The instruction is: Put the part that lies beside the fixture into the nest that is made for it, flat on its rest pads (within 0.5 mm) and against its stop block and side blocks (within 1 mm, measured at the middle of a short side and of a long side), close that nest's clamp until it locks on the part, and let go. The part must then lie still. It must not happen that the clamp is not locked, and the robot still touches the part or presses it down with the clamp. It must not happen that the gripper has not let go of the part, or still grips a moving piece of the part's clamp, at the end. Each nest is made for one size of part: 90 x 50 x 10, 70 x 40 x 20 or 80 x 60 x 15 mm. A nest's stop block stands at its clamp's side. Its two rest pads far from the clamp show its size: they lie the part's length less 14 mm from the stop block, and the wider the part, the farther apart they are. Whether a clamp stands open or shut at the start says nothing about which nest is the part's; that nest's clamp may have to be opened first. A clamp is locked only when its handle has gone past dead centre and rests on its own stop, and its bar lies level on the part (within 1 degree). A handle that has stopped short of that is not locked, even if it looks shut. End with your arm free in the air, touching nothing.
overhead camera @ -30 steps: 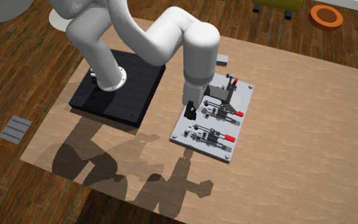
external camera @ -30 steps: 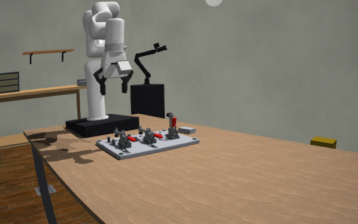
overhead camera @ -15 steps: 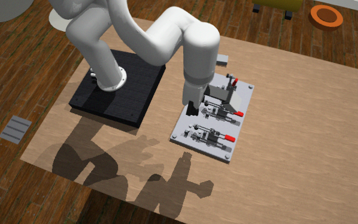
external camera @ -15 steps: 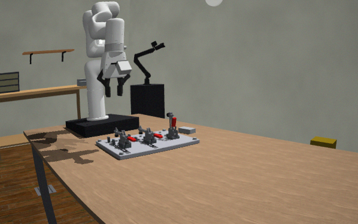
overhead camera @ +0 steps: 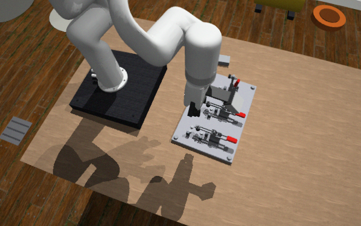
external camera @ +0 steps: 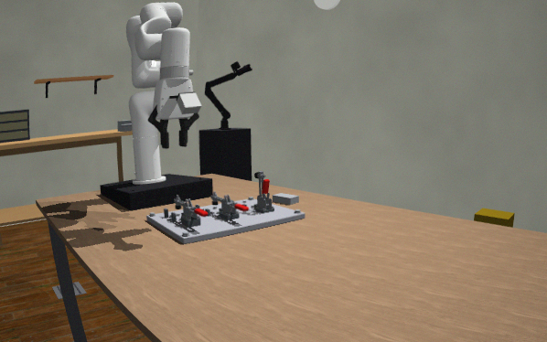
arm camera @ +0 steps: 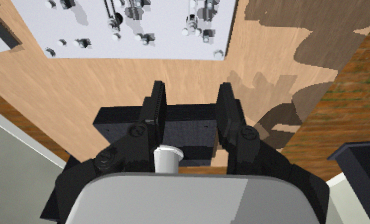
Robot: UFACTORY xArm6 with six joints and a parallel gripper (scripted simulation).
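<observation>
Now: hand 16 cm above the clamp, 7 cm short of it and 1 cm to the left of it. From my hand the other things lie so: fixture plate 21 cm below, 10 cm to the left, 6 cm ahead; then grey block 37 cm to the left, 20 cm below, 3 cm ahead.
</observation>
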